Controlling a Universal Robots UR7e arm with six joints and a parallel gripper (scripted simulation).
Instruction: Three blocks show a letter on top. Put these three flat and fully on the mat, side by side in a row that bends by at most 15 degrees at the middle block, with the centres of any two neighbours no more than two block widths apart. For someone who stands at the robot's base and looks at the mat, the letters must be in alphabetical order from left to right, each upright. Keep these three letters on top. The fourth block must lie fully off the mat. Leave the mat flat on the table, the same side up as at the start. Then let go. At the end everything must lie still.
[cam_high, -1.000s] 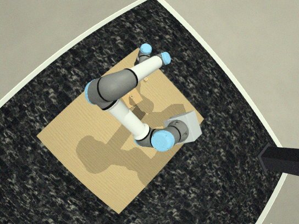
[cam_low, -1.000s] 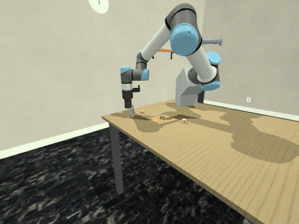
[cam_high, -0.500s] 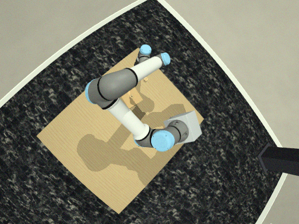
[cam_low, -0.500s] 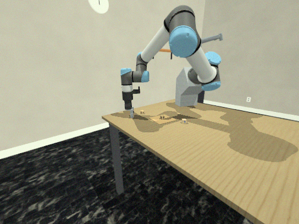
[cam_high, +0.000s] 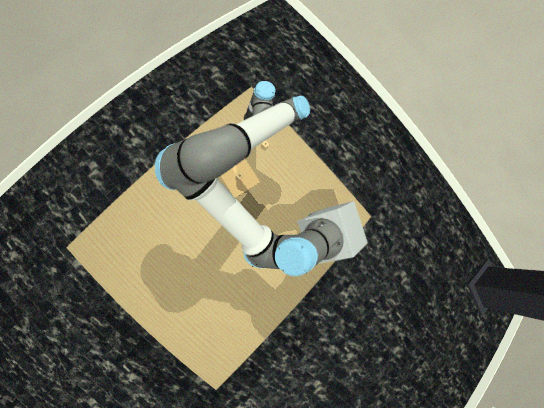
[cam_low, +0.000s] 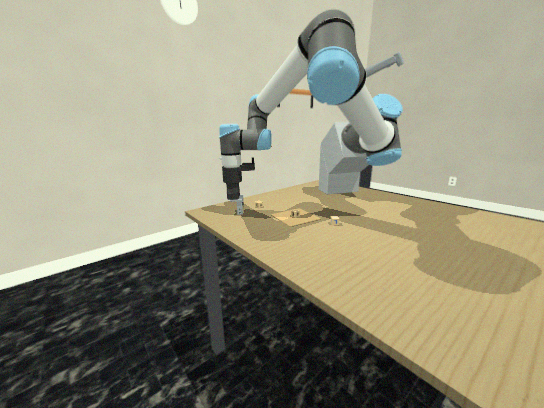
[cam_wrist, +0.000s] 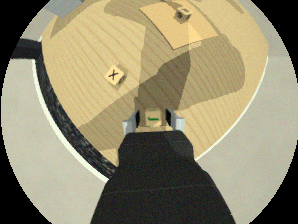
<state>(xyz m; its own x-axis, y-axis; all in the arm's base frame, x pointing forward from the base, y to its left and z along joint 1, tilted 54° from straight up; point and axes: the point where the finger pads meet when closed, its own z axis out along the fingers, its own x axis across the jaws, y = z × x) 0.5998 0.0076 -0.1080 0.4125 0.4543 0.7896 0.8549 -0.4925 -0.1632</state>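
My gripper is now 16 cm past the mat, 16 cm to the right of it and 2 cm above it.
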